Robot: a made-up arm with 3 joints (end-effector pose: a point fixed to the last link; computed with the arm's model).
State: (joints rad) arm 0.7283 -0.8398 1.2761
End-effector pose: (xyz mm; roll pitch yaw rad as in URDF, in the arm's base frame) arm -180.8 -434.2 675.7 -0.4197 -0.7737 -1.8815
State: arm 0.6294 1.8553 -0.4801
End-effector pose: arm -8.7 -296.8 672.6 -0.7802 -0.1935 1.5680
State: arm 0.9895 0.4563 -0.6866
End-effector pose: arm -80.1 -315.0 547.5 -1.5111 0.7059 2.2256
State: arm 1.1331 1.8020 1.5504
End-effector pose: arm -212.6 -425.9 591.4 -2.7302 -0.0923 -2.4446
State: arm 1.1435 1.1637 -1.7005
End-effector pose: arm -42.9 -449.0 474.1 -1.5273 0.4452 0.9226
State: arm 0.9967 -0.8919 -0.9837
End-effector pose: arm -113.8 -294.2 538.5 1.8243 1.2503 -0.0172
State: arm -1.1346 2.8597 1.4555
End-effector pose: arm 531.9 284.6 732.1 -0.7601 -0.4156 1.2212
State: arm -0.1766 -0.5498 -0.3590
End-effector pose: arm 95.4 -91.9 838.3 -0.3823 -0.0224 -2.2422
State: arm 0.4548 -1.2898 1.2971
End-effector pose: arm -85.5 -394.2 815.4 -0.3144 -1.1575 -1.5791
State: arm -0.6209 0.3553 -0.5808
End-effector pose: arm 260.8 67.8 800.6 0.1168 -0.0590 -3.0704
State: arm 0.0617 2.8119 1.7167
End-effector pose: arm 124.0 -169.7 997.1 -2.8454 -1.0593 3.0674
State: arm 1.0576 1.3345 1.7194
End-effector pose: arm -228.4 -424.5 615.5 -2.3545 -0.0760 -2.1283
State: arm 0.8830 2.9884 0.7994
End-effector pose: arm -54.0 -408.5 678.1 2.3091 -1.3108 -2.2645
